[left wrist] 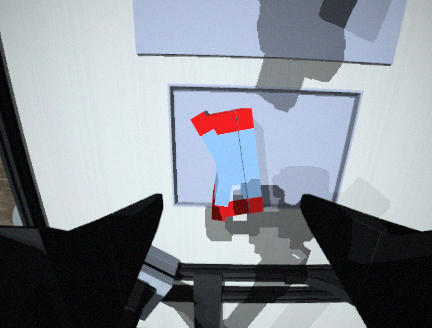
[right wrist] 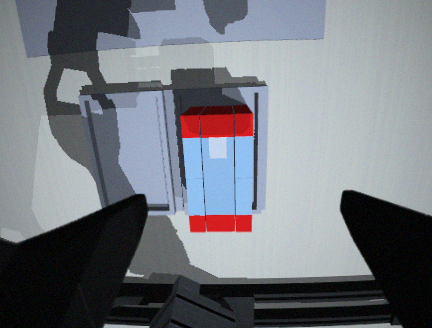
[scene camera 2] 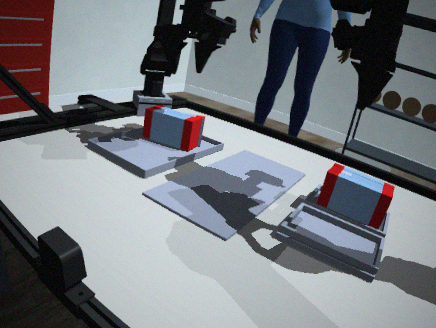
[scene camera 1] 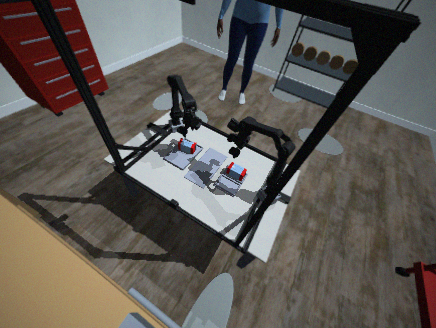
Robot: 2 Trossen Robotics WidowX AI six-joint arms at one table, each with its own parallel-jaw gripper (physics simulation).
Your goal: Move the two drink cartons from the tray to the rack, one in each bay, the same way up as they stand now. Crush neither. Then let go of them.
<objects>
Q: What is the left gripper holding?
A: Nothing.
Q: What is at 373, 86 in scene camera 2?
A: The right gripper.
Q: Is the left gripper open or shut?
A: Open.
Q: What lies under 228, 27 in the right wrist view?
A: A flat grey mat.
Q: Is the right gripper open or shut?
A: Open.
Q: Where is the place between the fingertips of the left gripper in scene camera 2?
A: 186, 73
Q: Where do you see a grey tray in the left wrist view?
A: At 303, 136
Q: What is the right gripper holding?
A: Nothing.
</objects>
